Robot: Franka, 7 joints.
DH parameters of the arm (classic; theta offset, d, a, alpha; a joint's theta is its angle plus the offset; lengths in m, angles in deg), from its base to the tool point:
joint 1: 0 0.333 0 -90
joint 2: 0 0 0 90
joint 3: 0 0.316 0.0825 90
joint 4: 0 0 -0.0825 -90
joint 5: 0 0.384 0 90
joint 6: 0 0 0.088 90
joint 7: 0 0.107 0 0
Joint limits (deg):
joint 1: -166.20..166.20
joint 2: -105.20..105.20
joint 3: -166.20..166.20
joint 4: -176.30..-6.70
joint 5: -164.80..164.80
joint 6: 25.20..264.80
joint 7: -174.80..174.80
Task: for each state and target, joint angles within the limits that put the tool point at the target. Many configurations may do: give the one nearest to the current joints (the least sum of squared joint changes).
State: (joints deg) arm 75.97 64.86 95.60 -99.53 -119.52 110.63 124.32
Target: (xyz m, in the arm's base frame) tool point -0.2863 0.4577 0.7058
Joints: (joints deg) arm 48.85 72.00 126.30 -108.61 -118.79 111.41 124.32
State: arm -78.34 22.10 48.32 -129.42 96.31 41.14 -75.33
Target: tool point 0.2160 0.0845 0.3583
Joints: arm -76.51 27.40 68.25 -169.01 77.42 25.20 -75.33
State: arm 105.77 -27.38 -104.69 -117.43 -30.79 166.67 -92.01
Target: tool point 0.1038 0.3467 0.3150
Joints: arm 130.13 -42.13 -72.99 -166.44 -39.64 167.79 -92.01
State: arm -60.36 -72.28 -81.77 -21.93 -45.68 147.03 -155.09
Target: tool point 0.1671 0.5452 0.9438
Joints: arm -107.50 -46.28 -77.70 -6.70 -44.92 168.15 -155.09
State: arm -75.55 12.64 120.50 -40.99 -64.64 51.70 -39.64
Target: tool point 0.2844 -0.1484 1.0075
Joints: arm -83.19 15.30 119.61 -26.32 -69.92 60.94 -39.64
